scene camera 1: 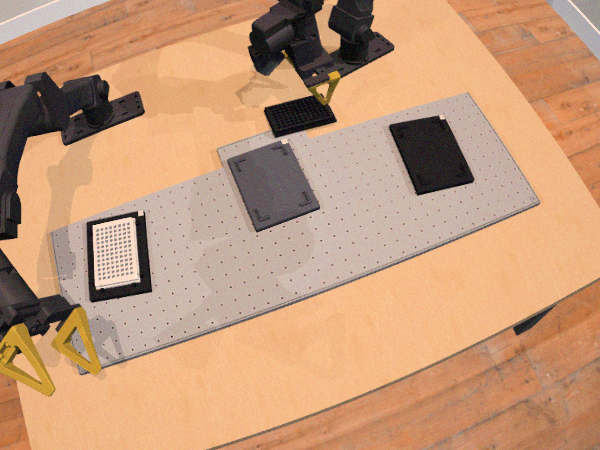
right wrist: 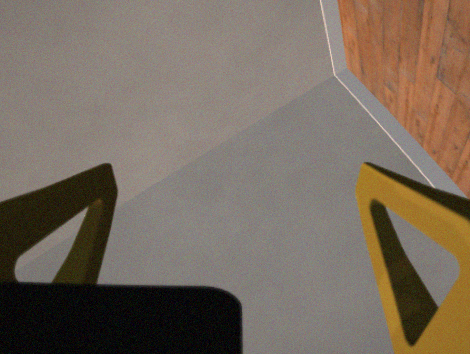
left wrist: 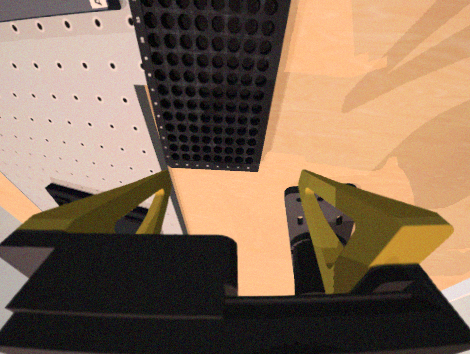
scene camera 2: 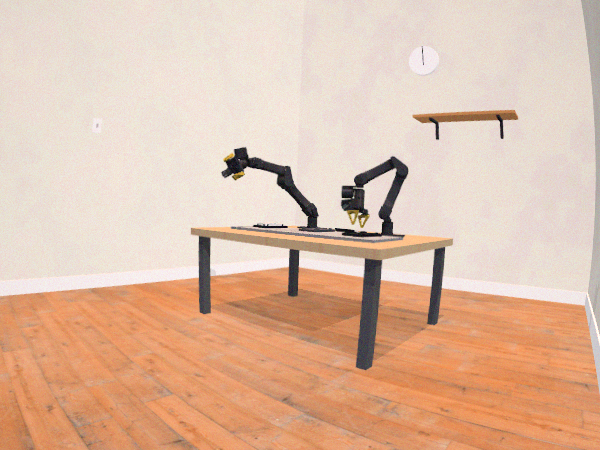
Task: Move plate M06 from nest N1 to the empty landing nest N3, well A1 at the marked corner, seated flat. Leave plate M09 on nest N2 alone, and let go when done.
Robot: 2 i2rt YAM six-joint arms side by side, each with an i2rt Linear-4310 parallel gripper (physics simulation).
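Observation:
A black well plate (scene camera 1: pixel 300 115) (left wrist: pixel 215 95) lies off the nests, behind the pegboard at its rear edge; whether it overlaps the edge or tilts is unclear. A white well plate (scene camera 1: pixel 115 252) sits on the black nest (scene camera 1: pixel 145 280) at the picture's left. The grey middle nest (scene camera 1: pixel 272 185) and the black right nest (scene camera 1: pixel 432 155) hold no plate; each has a white corner mark. Plate and nest labels are unreadable. My left gripper (scene camera 2: pixel 358 225) (left wrist: pixel 234 177) is open and empty, above and beside the black plate's end. My right gripper (scene camera 1: pixel 74 383) (scene camera 2: pixel 232 167) (right wrist: pixel 236 176) is open and empty, raised far from the plates.
The perforated board (scene camera 1: pixel 350 220) carries the three nests on the wooden table (scene camera 1: pixel 320 360). The left arm's base (scene camera 1: pixel 382 45) stands behind the black plate, and the right arm's base (scene camera 1: pixel 127 106) stands farther left. A wall shelf (scene camera 2: pixel 465 116) hangs behind the table.

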